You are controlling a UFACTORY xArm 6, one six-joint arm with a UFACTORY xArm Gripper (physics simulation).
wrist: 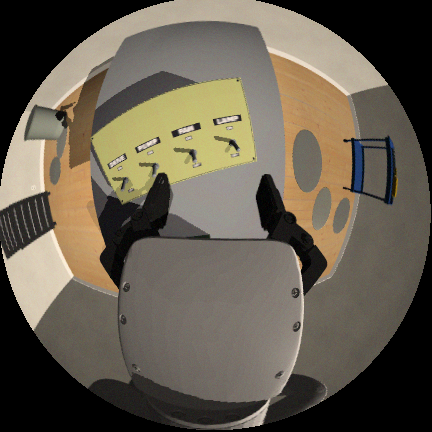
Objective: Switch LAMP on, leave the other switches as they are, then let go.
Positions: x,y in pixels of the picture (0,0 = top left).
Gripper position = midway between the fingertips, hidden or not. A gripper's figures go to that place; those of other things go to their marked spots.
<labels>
My gripper (pixel 213 182): 12 cm from the lens. A yellow-green switch panel (pixel 205 117) is 40 cm from the lens.
</labels>
